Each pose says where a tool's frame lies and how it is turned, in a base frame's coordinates. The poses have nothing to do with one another.
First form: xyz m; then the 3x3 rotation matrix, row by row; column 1 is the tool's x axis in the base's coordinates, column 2 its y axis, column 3 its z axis. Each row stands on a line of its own.
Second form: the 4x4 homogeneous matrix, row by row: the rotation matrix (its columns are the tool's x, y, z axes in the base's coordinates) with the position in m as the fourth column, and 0 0 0 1 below. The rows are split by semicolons. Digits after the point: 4 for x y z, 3 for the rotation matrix.
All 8 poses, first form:
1:
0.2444 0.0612 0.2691
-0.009 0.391 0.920
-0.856 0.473 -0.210
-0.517 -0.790 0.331
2:
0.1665 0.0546 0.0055
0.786 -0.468 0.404
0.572 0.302 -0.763
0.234 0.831 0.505
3:
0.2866 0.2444 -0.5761
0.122 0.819 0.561
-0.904 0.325 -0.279
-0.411 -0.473 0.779
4:
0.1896 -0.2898 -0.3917
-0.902 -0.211 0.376
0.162 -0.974 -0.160
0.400 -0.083 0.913
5:
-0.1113 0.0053 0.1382
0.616 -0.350 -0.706
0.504 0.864 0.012
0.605 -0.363 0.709
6:
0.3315 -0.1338 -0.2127
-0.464 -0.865 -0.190
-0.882 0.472 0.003
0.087 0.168 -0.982
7:
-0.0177 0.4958 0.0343
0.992 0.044 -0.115
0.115 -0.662 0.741
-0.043 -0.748 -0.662
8:
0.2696 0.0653 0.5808
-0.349 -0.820 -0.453
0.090 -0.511 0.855
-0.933 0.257 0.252
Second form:
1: -0.009 0.391 0.920 0.2444; -0.856 0.473 -0.210 0.0612; -0.517 -0.790 0.331 0.2691; 0 0 0 1
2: 0.786 -0.468 0.404 0.1665; 0.572 0.302 -0.763 0.0546; 0.234 0.831 0.505 0.0055; 0 0 0 1
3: 0.122 0.819 0.561 0.2866; -0.904 0.325 -0.279 0.2444; -0.411 -0.473 0.779 -0.5761; 0 0 0 1
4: -0.902 -0.211 0.376 0.1896; 0.162 -0.974 -0.160 -0.2898; 0.400 -0.083 0.913 -0.3917; 0 0 0 1
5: 0.616 -0.350 -0.706 -0.1113; 0.504 0.864 0.012 0.0053; 0.605 -0.363 0.709 0.1382; 0 0 0 1
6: -0.464 -0.865 -0.190 0.3315; -0.882 0.472 0.003 -0.1338; 0.087 0.168 -0.982 -0.2127; 0 0 0 1
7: 0.992 0.044 -0.115 -0.0177; 0.115 -0.662 0.741 0.4958; -0.043 -0.748 -0.662 0.0343; 0 0 0 1
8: -0.349 -0.820 -0.453 0.2696; 0.090 -0.511 0.855 0.0653; -0.933 0.257 0.252 0.5808; 0 0 0 1
